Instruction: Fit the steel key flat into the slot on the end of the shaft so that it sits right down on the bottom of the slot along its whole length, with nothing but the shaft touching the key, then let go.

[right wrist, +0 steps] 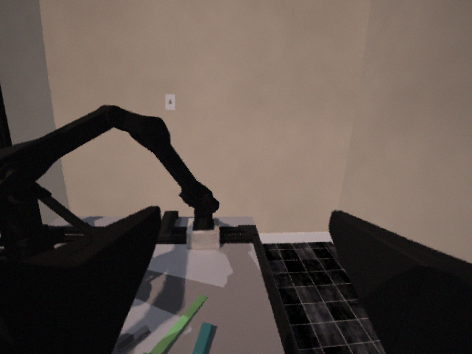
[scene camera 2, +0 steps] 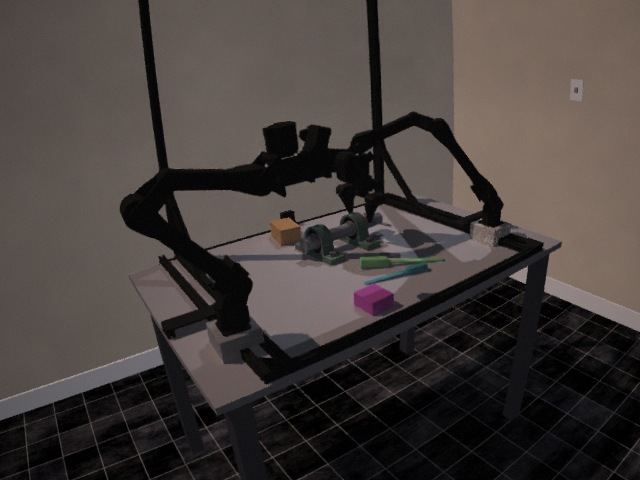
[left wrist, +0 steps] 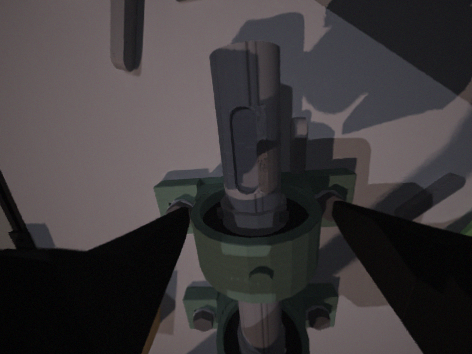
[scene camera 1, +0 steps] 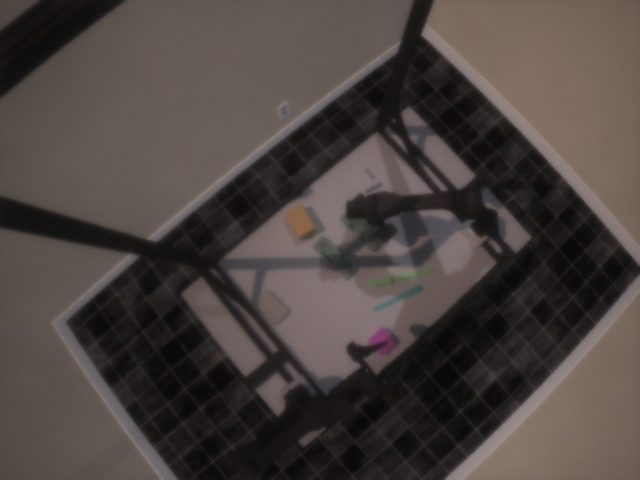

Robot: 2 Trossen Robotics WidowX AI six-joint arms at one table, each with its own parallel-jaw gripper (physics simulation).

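Frame: origin at the left arm's base, x ahead, y left, z up, level; metres.
Seen in the pictures: left gripper, fingertip midpoint: (left wrist: pixel 259 211) (scene camera 1: pixel 368 222); right gripper, fingertip midpoint: (right wrist: pixel 246 217) (scene camera 2: pixel 360 154) (scene camera 1: pixel 397 354); left arm's base at its link origin: (right wrist: pixel 203 225) (scene camera 2: pixel 491 223) (scene camera 1: pixel 480 226); right arm's base at its link origin: (scene camera 2: pixel 233 326) (scene camera 1: pixel 299 395).
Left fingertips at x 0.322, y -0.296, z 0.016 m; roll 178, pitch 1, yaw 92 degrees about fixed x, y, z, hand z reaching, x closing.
Note:
Pixels of each thing's top centre, then the offset from my left fingertips to it. "pt": a spot on its surface instead.
- grey shaft at its top centre: (left wrist: pixel 259 297) (scene camera 2: pixel 343 223) (scene camera 1: pixel 354 235) 0.072 m ahead, 0.002 m left, 0.002 m up
- long grey steel bar at its top centre: (left wrist: pixel 117 13) (scene camera 1: pixel 373 186) 0.126 m back, 0.099 m right, 0.055 m down
- smaller grey bar at its top centre: (scene camera 1: pixel 369 173) 0.156 m back, 0.150 m right, 0.059 m down
- orange block at its top centre: (scene camera 2: pixel 284 223) (scene camera 1: pixel 299 220) 0.184 m ahead, 0.179 m right, 0.017 m down
- green tool at a spot on its surface: (scene camera 2: pixel 376 262) (scene camera 1: pixel 382 284) pt 0.109 m ahead, 0.206 m left, 0.052 m down
- teal tool at its top centre: (scene camera 2: pixel 396 269) (scene camera 1: pixel 397 298) 0.103 m ahead, 0.283 m left, 0.049 m down
- magenta block at its top centre: (scene camera 2: pixel 373 292) (scene camera 1: pixel 382 342) 0.253 m ahead, 0.362 m left, 0.035 m down
The grey shaft (scene camera 1: pixel 352 245) (scene camera 2: pixel 338 233) (left wrist: pixel 268 75) lies through two green bearing housings. In the left wrist view its round-ended slot (left wrist: pixel 244 150) faces up and looks recessed; I make out no key in it. A long grey steel bar (left wrist: pixel 127 35) (scene camera 1: pixel 373 187) like a key lies on the table beside the shaft's end. A smaller grey bar (scene camera 1: pixel 369 173) lies near it in scene camera 1. My left gripper (scene camera 2: pixel 360 215) (left wrist: pixel 259 211) is open and empty, its fingers on either side of the nearer housing, above it. My right gripper (right wrist: pixel 246 217) is open and empty, high over the table.
The green housings (left wrist: pixel 257 260) (scene camera 2: pixel 319 238) carry bolts. An orange block (scene camera 1: pixel 300 221) (scene camera 2: pixel 285 230) stands beside them. A green tool (scene camera 1: pixel 382 281) (scene camera 2: pixel 376 262), a teal tool (scene camera 1: pixel 398 298) (scene camera 2: pixel 397 273) and a magenta block (scene camera 1: pixel 381 335) (scene camera 2: pixel 373 299) lie on the other side.

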